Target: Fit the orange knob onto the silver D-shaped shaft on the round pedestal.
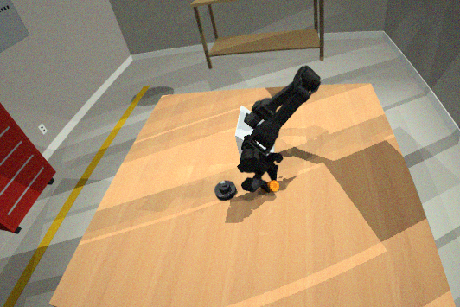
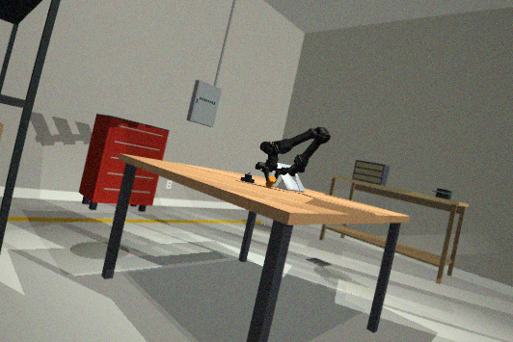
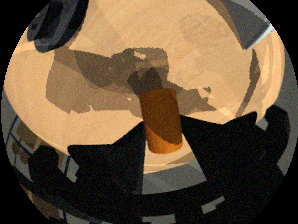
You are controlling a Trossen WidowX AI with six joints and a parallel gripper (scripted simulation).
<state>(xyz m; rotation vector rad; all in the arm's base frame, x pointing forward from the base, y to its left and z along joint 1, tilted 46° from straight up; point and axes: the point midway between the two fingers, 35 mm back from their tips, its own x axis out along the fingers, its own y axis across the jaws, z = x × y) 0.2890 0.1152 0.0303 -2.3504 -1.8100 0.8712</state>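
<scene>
Now: the dark round pedestal 180 mm to the right of my gripper tip. From my gripper tip the other things lie so: orange knob: 10 mm above.
</scene>
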